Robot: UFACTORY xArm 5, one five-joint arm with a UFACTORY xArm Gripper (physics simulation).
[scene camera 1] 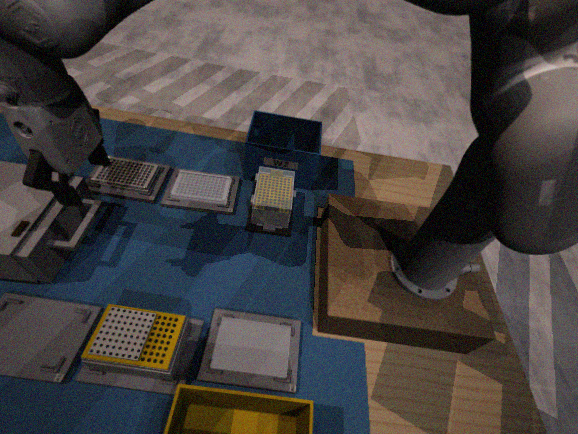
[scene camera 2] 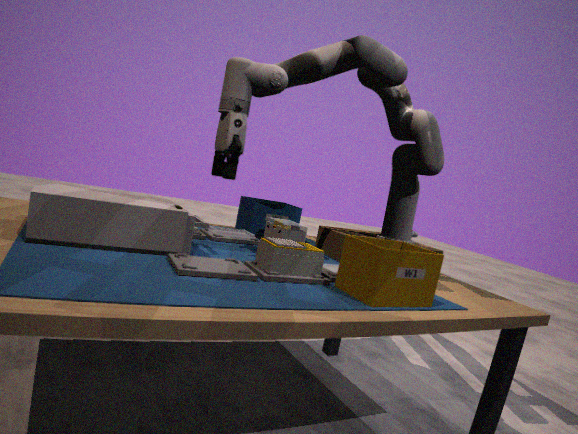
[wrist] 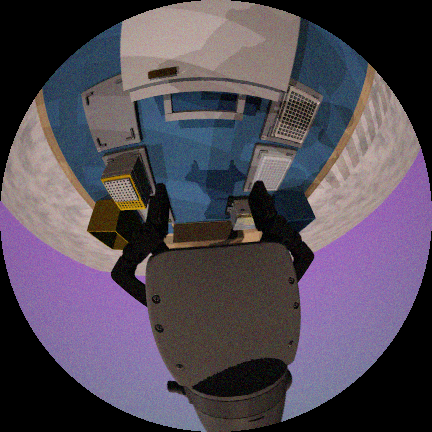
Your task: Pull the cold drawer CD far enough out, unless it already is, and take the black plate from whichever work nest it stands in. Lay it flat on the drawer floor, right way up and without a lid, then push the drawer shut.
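Places are measured from the arm's base along level axes (x ahead, y left, z up), in centimetres.
Pixels of known places: gripper, between the fingertips: point(scene camera 1: 87, 183) point(scene camera 2: 222, 177) point(wrist: 209, 189); arm's base, origin of its link: point(scene camera 1: 421, 270) point(scene camera 2: 394, 240).
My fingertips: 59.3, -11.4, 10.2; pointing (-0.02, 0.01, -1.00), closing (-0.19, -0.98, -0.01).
Note:
Ahead of a thing's pixels: the offset from my fingertips to its top centre, as dx, dy, dz. "spot": to the spot under its first point.
The pale cabinet @[+25.8, -4.3, -8.0] point(scene camera 1: 20, 200) point(scene camera 2: 107, 220) point(wrist: 210, 40) has a drawer front @[+8.9, -1.4, -9.2] point(wrist: 207, 86) that looks shut against it, with a square handle @[spot: +3.7, -0.3, -11.0] point(scene camera 1: 86, 223) point(wrist: 204, 116) sticking out. A plate with dark wells and a paler rim @[spot: +1.9, -18.3, -16.2] point(scene camera 1: 125, 175) point(wrist: 297, 115) lies in the nest beside the cabinet; it is the darkest plate in view. A white plate @[-15.5, -15.8, -16.0] point(scene camera 1: 201, 187) point(wrist: 271, 169) lies in the neighbouring nest. My gripper point(scene camera 1: 87, 179) point(scene camera 2: 224, 172) point(wrist: 209, 189) is open, its fingers wide apart and empty. It hangs high above the mat, in front of the handle. The drawer's inside is hidden.
A bare nest @[+8.9, +17.4, -16.8] point(scene camera 1: 42, 340) point(scene camera 2: 212, 266) point(wrist: 111, 116), a yellow-topped tip box @[-8.8, +20.8, -11.0] point(scene camera 1: 135, 337) point(scene camera 2: 290, 256) point(wrist: 125, 192) and a nest with a white pad @[spot: -26.6, +21.8, -16.6] point(scene camera 1: 252, 345) stand opposite. A clear box with yellow @[-32.1, -10.9, -10.9] point(scene camera 1: 274, 190), a blue bin @[-35.4, -25.5, -6.6] point(scene camera 1: 300, 172) point(wrist: 300, 212) and a yellow bin @[-23.9, +37.2, -6.6] point(scene camera 2: 390, 280) stand nearer the arm's base.

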